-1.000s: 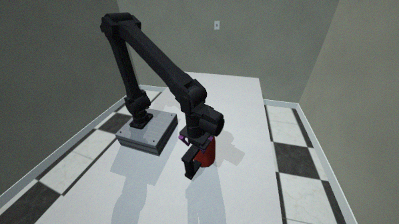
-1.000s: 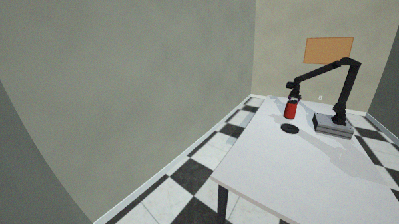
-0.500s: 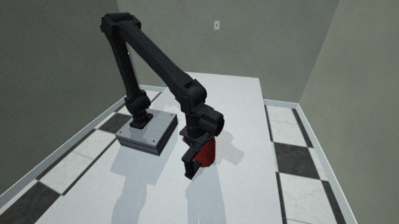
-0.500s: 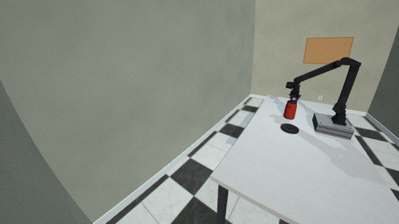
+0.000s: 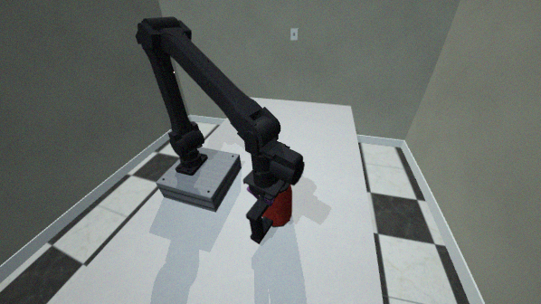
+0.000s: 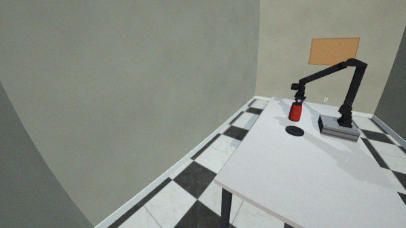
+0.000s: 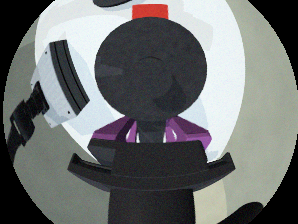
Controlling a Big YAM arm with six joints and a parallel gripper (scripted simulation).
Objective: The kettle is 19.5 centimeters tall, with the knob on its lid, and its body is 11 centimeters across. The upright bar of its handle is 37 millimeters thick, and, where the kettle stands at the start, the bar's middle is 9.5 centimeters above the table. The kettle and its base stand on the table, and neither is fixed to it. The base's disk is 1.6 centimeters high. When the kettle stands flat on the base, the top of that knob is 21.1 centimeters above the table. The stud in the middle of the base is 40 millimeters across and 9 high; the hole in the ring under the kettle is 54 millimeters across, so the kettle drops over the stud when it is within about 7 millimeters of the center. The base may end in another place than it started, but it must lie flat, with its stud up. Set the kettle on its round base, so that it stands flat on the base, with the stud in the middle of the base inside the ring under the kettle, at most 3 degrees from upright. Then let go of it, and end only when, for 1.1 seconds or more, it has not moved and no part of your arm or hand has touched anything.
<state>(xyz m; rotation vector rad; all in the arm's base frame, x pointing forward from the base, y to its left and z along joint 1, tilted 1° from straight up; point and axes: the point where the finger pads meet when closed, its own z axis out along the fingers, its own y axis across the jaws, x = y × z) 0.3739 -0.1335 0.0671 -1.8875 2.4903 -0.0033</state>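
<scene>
Now: the red kettle 5 cm below my hand, 3 cm to the left of it and 1 cm ahead of it. Also, from my hand: round black base 32 cm to the left, 14 cm below.
</scene>
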